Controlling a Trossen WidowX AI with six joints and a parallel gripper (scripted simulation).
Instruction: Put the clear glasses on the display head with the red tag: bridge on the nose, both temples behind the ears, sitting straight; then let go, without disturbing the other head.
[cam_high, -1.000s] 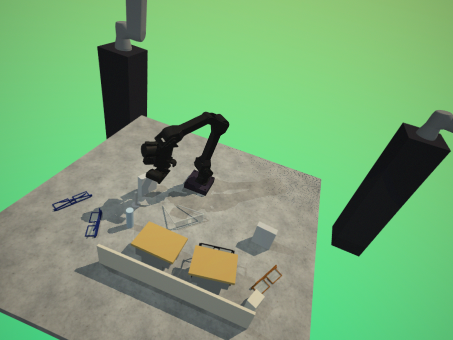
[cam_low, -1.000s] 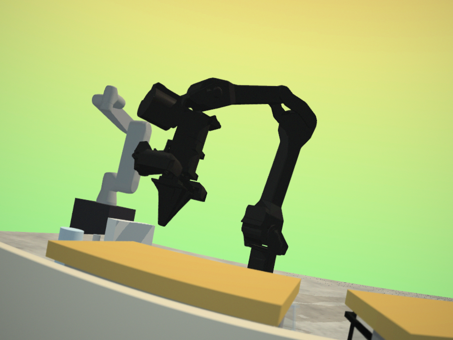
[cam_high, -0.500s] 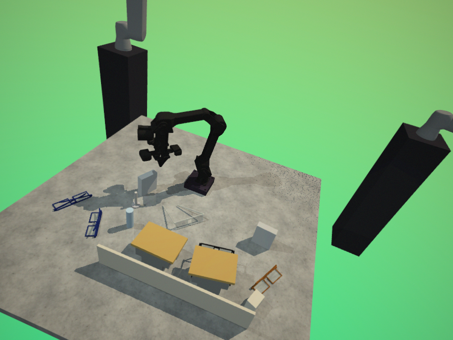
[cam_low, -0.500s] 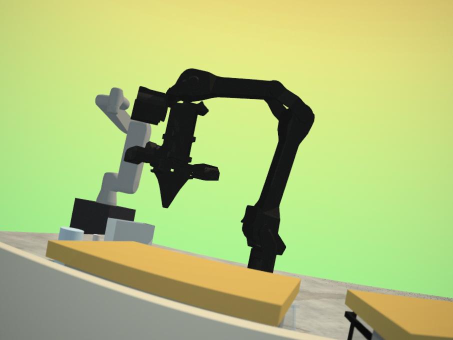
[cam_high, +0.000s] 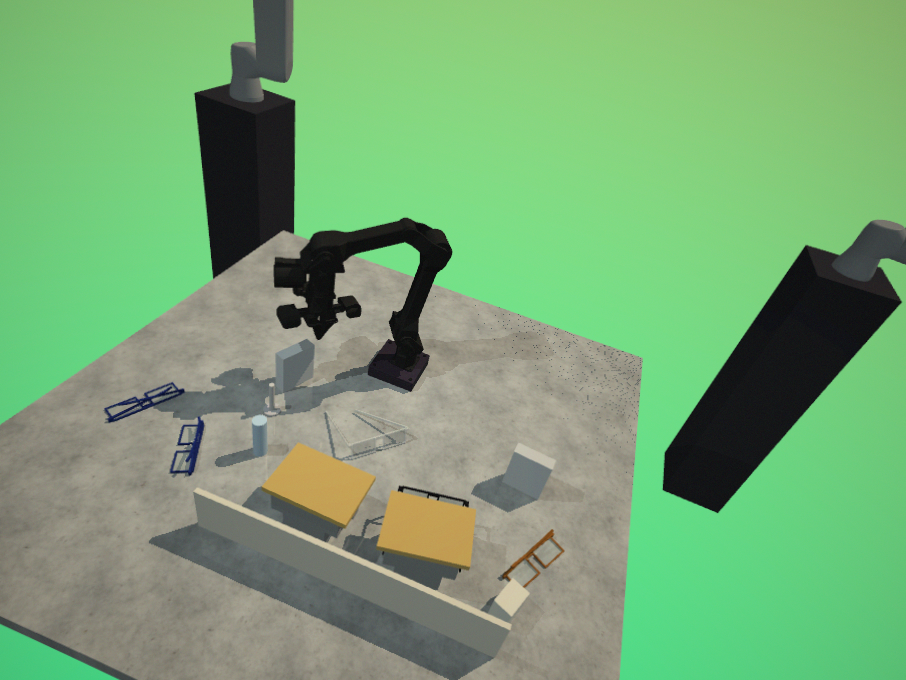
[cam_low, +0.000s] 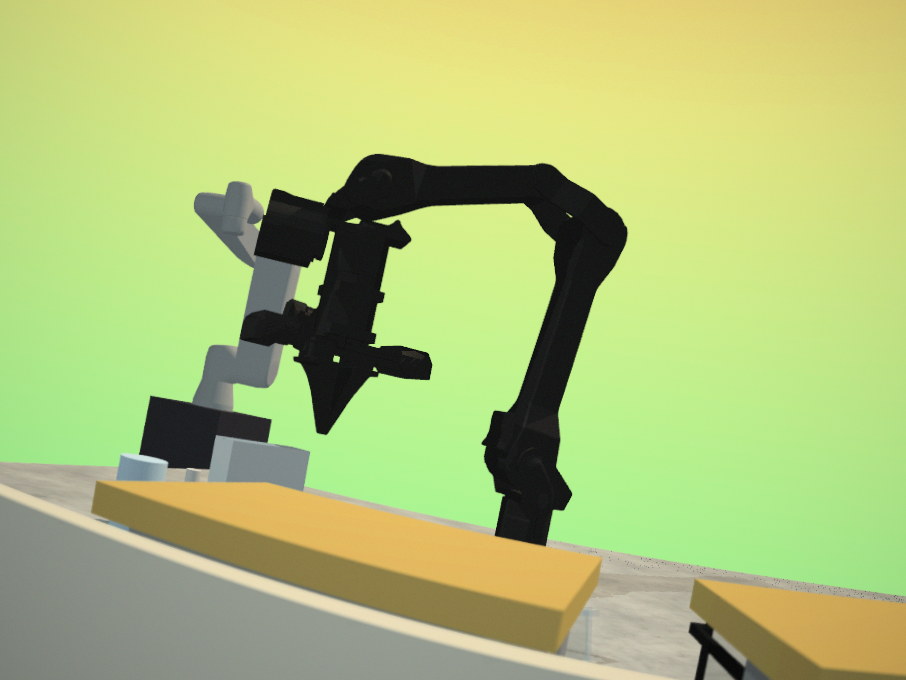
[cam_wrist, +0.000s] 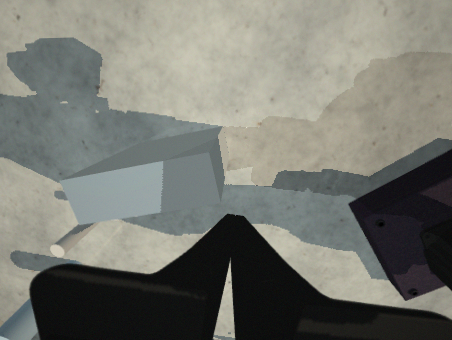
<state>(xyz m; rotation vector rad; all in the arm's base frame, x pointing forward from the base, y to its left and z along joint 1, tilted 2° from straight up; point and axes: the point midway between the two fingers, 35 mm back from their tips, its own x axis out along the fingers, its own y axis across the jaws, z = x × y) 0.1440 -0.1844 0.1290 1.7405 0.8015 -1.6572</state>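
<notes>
Right now the small post is 15 cm ahead of my gripper tip, 3 cm to the right of it and 10 cm below it. Round my gripper tip: cream wall (45 cm ahead, 33 cm to the left, 7 cm below).
</notes>
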